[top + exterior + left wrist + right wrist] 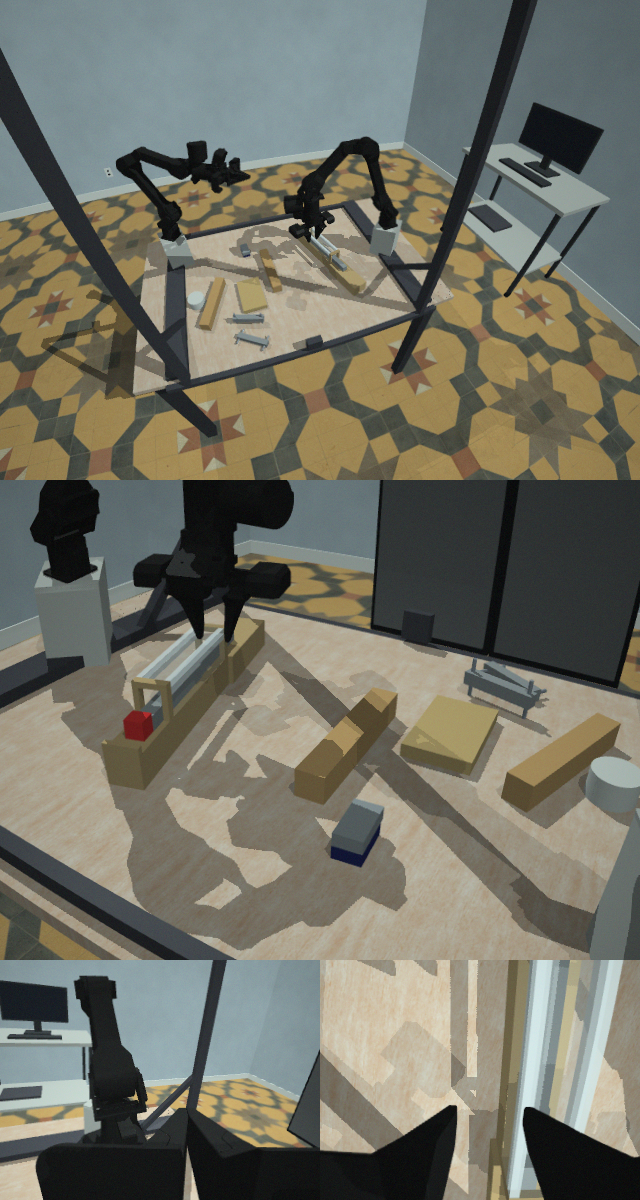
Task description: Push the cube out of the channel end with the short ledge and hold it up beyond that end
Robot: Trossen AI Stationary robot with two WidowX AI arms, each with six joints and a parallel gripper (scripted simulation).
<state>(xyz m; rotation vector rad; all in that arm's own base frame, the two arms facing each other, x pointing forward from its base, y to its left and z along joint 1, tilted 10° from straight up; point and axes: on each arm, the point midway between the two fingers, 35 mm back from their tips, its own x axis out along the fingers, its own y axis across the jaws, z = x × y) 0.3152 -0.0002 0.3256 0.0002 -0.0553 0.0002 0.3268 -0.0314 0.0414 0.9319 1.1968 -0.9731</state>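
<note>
Now: the red cube 14 cm ahead of my right hand, 3 cm to the left of it and 9 cm below it. Also, from my right hand: flat tan slab (18 cm behind, 25 cm to the left, 14 cm below); blue box (7 cm ahead, 30 cm to the left, 13 cm below); channel (2 cm ahead, 4 cm to the right, 9 cm below).
</note>
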